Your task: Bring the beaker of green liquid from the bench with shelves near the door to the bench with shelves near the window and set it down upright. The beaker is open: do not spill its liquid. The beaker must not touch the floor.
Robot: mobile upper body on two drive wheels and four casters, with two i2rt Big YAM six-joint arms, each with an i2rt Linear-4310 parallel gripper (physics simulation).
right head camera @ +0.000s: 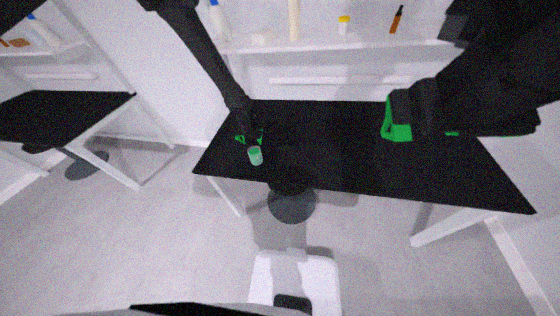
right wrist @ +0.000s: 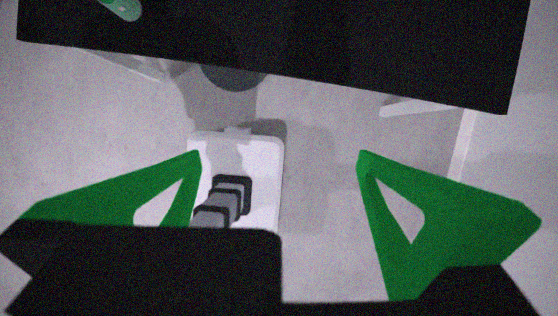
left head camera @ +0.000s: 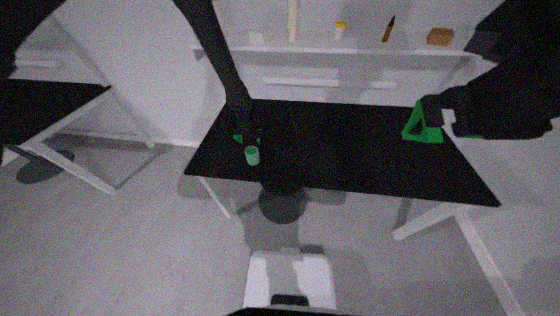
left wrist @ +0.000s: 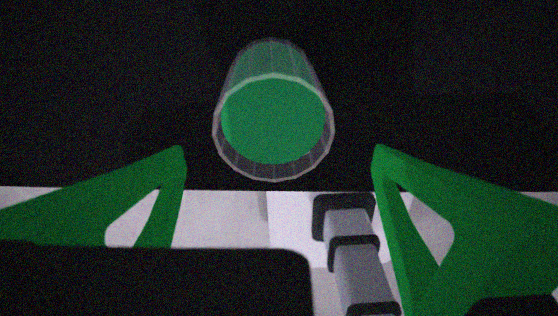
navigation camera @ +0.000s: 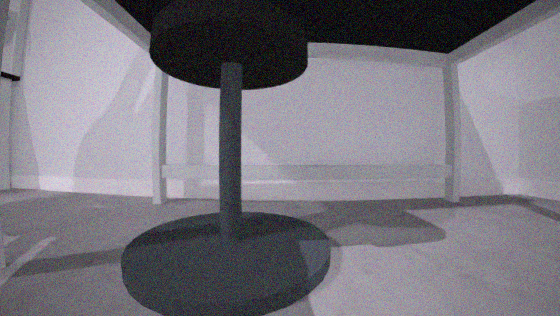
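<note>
The beaker of green liquid stands upright on the black top of a bench with a shelf, near its front edge toward the left end. My left gripper is open. In the left wrist view the beaker shows beyond and between its fingertips, with gaps on both sides, untouched. My right gripper is open and empty, over the right part of the bench. No door or window shows, so I cannot tell which bench this is.
A stool stands at the bench's front edge, between it and my white base. Another black-topped bench is at the left. The shelf behind holds bottles and small items.
</note>
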